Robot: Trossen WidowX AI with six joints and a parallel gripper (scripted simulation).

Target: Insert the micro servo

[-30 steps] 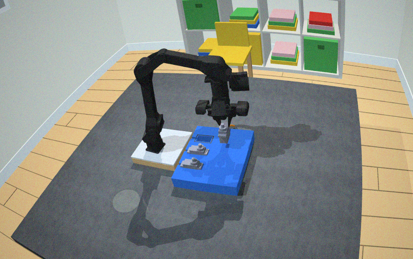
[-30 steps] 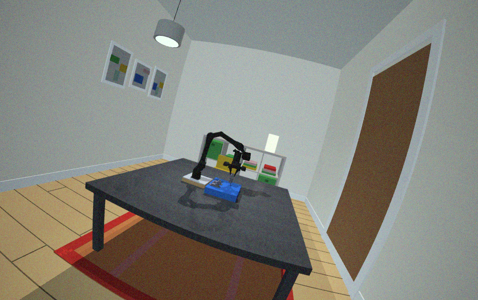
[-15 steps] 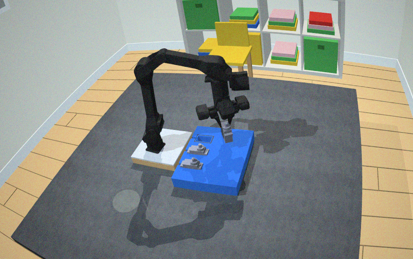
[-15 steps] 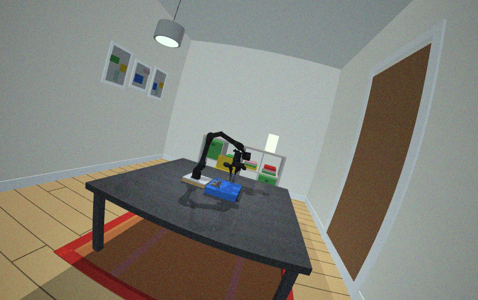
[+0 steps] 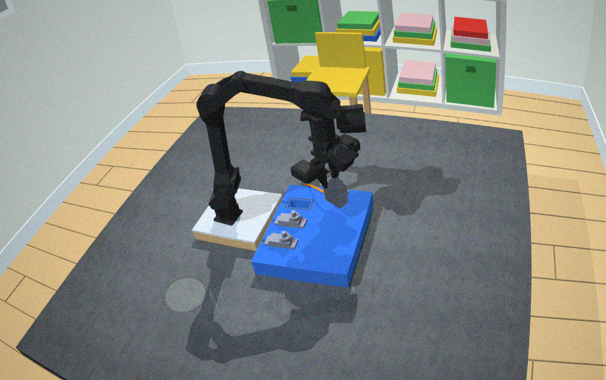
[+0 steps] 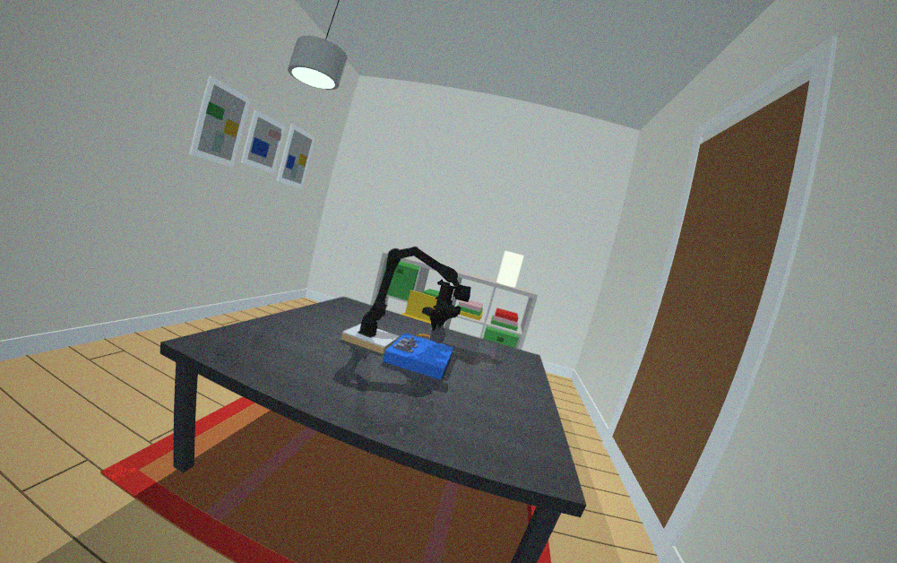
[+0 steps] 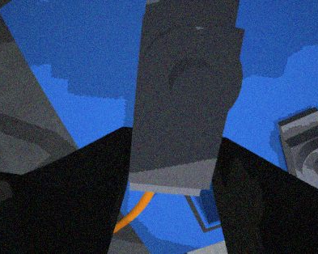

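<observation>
My gripper tip is now 100 mm above the blue deck, 70 mm to the left of it and 20 mm short of it.
</observation>
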